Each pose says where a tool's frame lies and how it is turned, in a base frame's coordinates. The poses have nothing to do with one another.
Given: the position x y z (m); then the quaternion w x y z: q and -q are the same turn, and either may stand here.
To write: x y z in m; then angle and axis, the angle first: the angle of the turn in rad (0 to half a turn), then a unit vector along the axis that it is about. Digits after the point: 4 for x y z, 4 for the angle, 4 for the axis.
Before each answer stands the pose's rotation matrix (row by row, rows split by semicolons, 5 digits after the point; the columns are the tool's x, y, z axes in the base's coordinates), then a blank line. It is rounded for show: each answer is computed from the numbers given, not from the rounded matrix.
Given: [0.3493 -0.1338 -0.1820 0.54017 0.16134 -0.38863 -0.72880]
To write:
-0.36437 0.66195 -0.65502; -0.91276 -0.11436 0.39217; 0.18468 0.74077 0.64587

[0.3493 -0.1338 -0.1820 2.0003 0.1917 -0.4618 -0.8660]
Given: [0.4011 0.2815 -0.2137 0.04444 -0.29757 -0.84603 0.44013]
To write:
-0.81896 0.46439 -0.33713; 0.54262 0.43548 -0.71828; -0.18674 -0.77117 -0.60862

[0.4011 0.2815 -0.2137 3.0527 -0.2979 -0.8469 0.4406]
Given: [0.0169 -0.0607 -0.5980 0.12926 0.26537 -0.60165 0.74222]
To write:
-0.82574 -0.51120 0.23839; -0.12744 -0.24262 -0.96171; 0.54946 -0.82451 0.13519

[0.0169 -0.0607 -0.5980 2.8823 0.2676 -0.6067 0.7485]
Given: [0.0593 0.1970 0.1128 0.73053 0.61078 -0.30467 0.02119]
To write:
0.81345 -0.40313 -0.41926; -0.34121 0.25300 -0.90530; 0.47103 0.87948 0.06825

[0.0593 0.1970 0.1128 1.5034 0.8944 -0.4462 0.0310]
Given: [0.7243 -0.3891 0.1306 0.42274 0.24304 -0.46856 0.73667]
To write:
-0.52445 -0.85059 -0.03808; 0.39508 -0.20349 -0.89583; 0.75423 -0.48486 0.44277

[0.7243 -0.3891 0.1306 2.2687 0.2682 -0.5170 0.8129]
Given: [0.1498 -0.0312 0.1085 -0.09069 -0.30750 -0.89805 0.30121]
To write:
-0.79444 0.60693 -0.02236; 0.49767 0.62943 -0.59678; -0.34813 -0.48523 -0.80210

[0.1498 -0.0312 0.1085 2.9600 0.3088 0.9018 -0.3025]
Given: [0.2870 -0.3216 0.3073 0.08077 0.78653 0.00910 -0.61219]
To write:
0.25029 0.11321 -0.96153; -0.08458 -0.98679 -0.13820; -0.96447 0.11591 -0.23741

[0.2870 -0.3216 0.3073 2.9799 0.7891 0.0091 -0.6142]
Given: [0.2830 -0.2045 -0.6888 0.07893 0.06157 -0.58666 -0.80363]
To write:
-0.97996 0.05462 -0.19157; -0.19910 -0.29921 0.93318; -0.00635 0.95262 0.30409

[0.2830 -0.2045 -0.6888 2.9836 0.0618 -0.5885 -0.8061]
